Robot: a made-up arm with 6 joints.
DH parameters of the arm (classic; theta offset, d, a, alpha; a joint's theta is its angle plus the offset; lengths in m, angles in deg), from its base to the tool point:
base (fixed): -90 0.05 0 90
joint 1: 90 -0.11 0.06 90
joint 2: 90 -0.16 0.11 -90
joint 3: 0 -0.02 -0.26 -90
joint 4: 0 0.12 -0.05 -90
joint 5: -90 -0.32 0.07 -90
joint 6: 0 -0.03 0 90
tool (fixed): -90 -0.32 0 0
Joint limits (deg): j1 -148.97..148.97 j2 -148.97..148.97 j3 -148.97..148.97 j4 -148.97..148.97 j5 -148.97..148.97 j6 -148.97..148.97
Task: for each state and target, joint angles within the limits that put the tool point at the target. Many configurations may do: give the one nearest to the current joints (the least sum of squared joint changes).
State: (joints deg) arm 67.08 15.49 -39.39 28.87 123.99 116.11
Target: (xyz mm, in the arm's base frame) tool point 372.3 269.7 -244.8
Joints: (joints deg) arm 52.44 21.98 -5.28 28.70 115.51 140.01
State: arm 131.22 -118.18 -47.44 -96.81 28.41 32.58
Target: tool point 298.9 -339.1 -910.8
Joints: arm 108.49 -112.40 -76.17 -98.17 30.30 20.38
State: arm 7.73 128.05 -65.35 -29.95 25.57 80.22
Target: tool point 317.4 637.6 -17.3
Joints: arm 28.86 113.21 -79.02 -12.02 13.53 89.87
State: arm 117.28 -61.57 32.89 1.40 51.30 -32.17
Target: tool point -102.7 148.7 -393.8
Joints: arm 94.96 -73.02 35.22 28.42 85.81 -77.35
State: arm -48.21 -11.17 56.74 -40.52 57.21 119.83
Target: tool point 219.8 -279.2 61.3
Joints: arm -33.38 -2.59 67.36 -50.90 50.26 137.48
